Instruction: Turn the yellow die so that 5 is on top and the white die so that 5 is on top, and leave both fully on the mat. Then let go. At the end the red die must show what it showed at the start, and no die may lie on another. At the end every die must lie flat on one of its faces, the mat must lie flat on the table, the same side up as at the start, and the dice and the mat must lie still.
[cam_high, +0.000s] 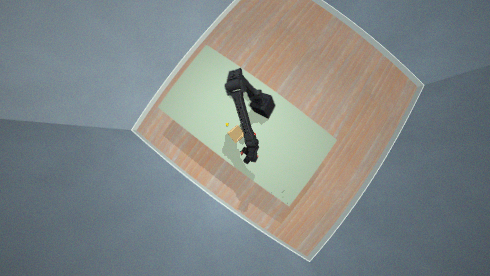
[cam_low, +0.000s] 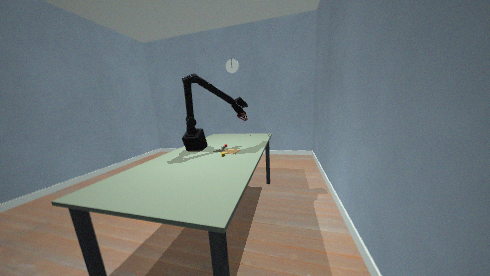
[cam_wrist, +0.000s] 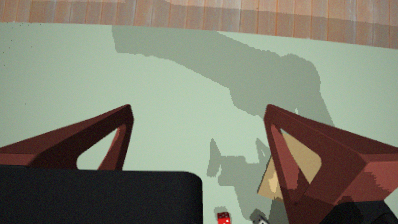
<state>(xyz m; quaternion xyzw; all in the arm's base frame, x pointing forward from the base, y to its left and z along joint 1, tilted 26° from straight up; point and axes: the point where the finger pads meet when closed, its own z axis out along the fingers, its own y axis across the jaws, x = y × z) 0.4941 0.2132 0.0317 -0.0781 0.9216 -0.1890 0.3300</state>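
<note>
Right now my hand is 15 cm past the yellow die, 34 cm to the left of it and 26 cm above it. Round my hand: tan mat 12 cm behind, 21 cm to the right, 27 cm below; then red die 22 cm behind, 5 cm to the right, 26 cm below; then white die 22 cm behind, 13 cm to the right, 26 cm below.
</note>
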